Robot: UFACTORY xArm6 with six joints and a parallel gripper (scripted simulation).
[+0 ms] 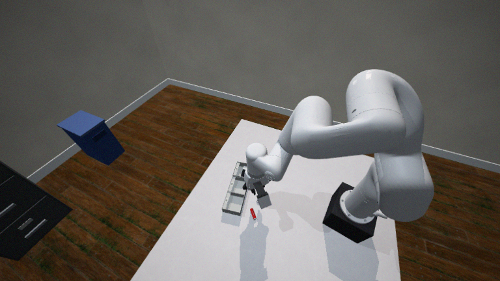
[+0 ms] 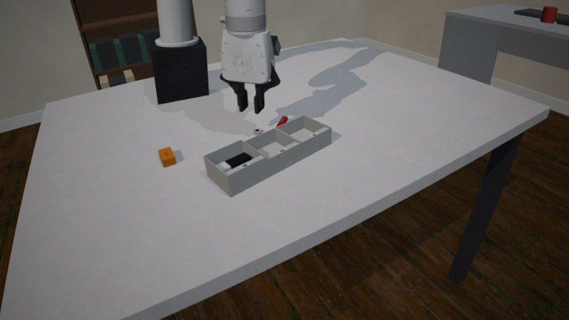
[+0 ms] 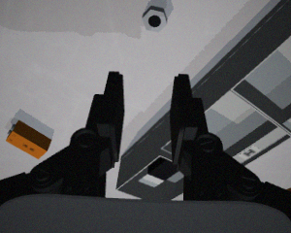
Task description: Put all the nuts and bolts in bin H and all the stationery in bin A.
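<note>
My gripper is now 10 mm past the hex nut, 10 mm to the right of it and 80 mm above it. Also, from my hand: grey three-compartment bin row (100 mm ahead, 10 mm to the right, 60 mm below); then black block (100 mm ahead, 100 mm to the right, 60 mm below); then red cylindrical marker (10 mm behind, 80 mm to the left, 80 mm below).
</note>
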